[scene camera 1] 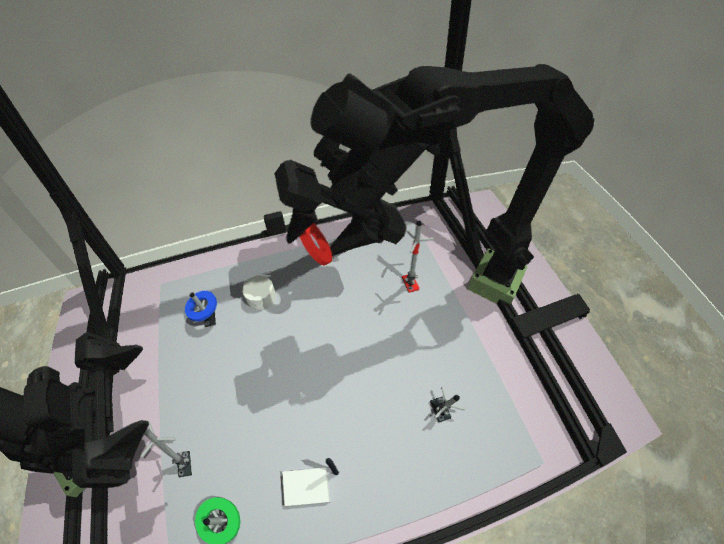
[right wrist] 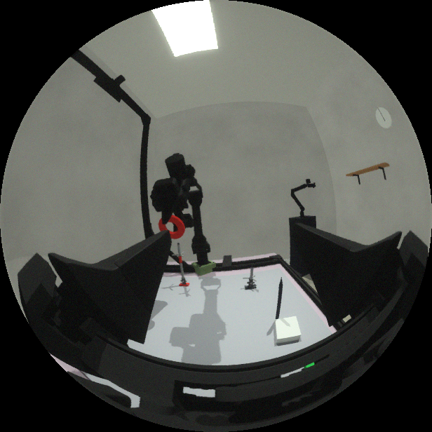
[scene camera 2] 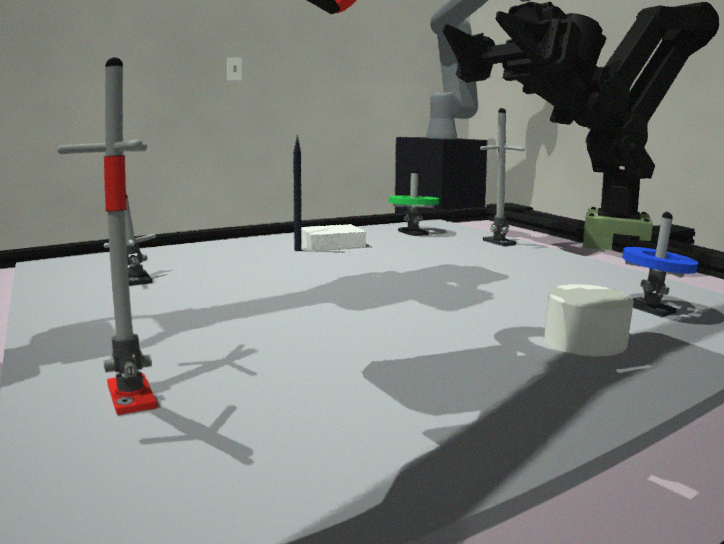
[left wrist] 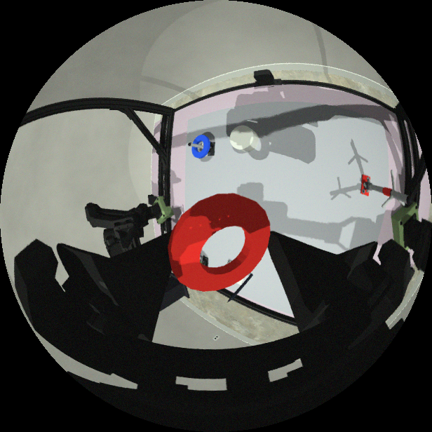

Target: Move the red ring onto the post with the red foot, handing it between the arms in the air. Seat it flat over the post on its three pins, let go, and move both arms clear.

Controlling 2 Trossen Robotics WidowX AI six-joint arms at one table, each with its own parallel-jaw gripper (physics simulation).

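Places are measured from the left arm's base along level axes (x ahead, y left, z up), in millimetres.
Pixels of known places: left gripper, fingertip midpoint: [scene camera 1: 309, 247]; right gripper, fingertip midpoint: [scene camera 1: 142, 382] [scene camera 2: 469, 21]; left arm's base at its link origin: [scene camera 1: 500, 271]; right arm's base at its link origin: [scene camera 2: 618, 214].
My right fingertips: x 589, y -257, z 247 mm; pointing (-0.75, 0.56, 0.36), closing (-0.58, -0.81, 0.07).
For each thing: its middle in the pictures, then the offset to it from my right fingertips. "spot": a spot on its surface instead.
- red ring at the middle of its body: [scene camera 1: 315, 241] dx -279, dy +33, dz -8 mm
- upright post at a spot on its surface: [scene camera 2: 119, 263] [scene camera 1: 413, 259] spot: dx -476, dy +94, dz -200 mm
- red foot at a spot on its surface: [scene camera 2: 137, 402] [scene camera 1: 406, 275] spot: dx -489, dy +79, dz -276 mm
- blue ring at the middle of its body: [scene camera 2: 660, 259] [scene camera 1: 200, 305] dx -166, dy -217, dz -235 mm
- green ring at the middle of its body: [scene camera 2: 413, 200] [scene camera 1: 217, 520] dx +98, dy +94, dz -234 mm
- white cylinder at the middle of its body: [scene camera 2: 588, 318] [scene camera 1: 259, 292] dx -273, dy -154, dz -263 mm
- white block at the middle of its body: [scene camera 2: 332, 237] [scene camera 1: 306, 487] dx -26, dy +164, dz -271 mm
- pointed dark stick at the middle of its body: [scene camera 2: 297, 193] [scene camera 1: 332, 466] dx -74, dy +188, dz -211 mm
The red ring [scene camera 1: 321, 255] [scene camera 2: 346, 4] [left wrist: 220, 207] [right wrist: 182, 227] is in the air, steeply tilted. My left gripper [scene camera 1: 311, 240] [left wrist: 223, 237] is shut on it, the fingers on opposite sides. In scene camera 1 it hangs left of the upright post [scene camera 1: 413, 266] [scene camera 2: 119, 263] [left wrist: 386, 191] [right wrist: 182, 271] with the red foot [scene camera 1: 411, 285] [scene camera 2: 137, 402] [left wrist: 365, 185] [right wrist: 184, 284], apart from it. The post has a red band and side pins; no ring is on it. My right gripper [scene camera 1: 143, 387] [scene camera 2: 474, 23] [right wrist: 233, 233] is open and empty, far from the ring.
A blue ring [scene camera 1: 211, 304] [scene camera 2: 637, 256] and a green ring [scene camera 1: 232, 520] [scene camera 2: 403, 200] sit on shorter posts. A white cylinder [scene camera 1: 257, 293] [scene camera 2: 588, 324], a white block [scene camera 1: 305, 487] [scene camera 2: 334, 238], a pointed dark stick [scene camera 1: 332, 466] [scene camera 2: 297, 198] and two more posts [scene camera 1: 440, 409] stand around.
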